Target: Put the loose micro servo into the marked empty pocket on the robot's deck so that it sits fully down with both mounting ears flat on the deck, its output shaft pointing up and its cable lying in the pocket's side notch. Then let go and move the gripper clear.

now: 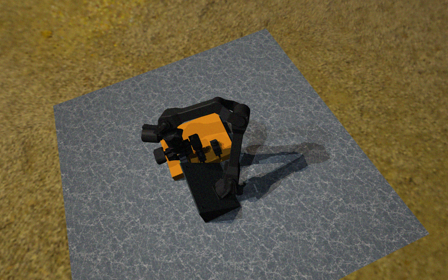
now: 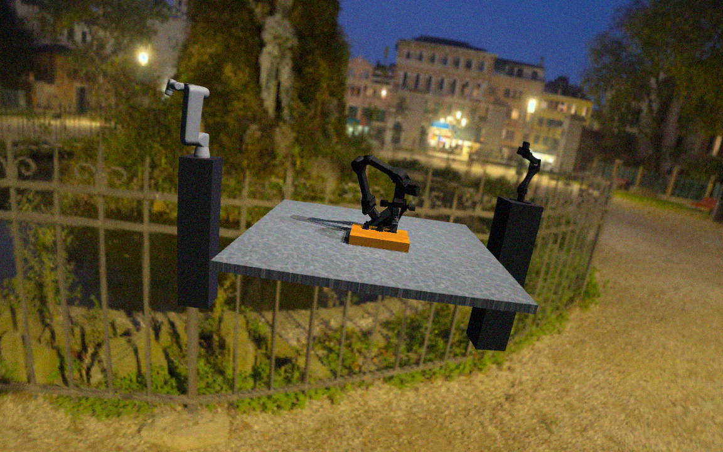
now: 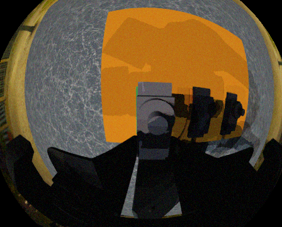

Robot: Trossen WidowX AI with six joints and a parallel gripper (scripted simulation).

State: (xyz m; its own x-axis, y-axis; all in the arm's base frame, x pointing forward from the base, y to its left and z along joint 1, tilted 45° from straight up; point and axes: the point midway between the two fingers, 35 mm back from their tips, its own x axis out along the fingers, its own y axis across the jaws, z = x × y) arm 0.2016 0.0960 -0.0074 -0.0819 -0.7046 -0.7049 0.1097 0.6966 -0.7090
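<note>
The orange deck lies 11 cm ahead of my gripper tip, 9 cm to the right of it and 8 cm below it.
</note>
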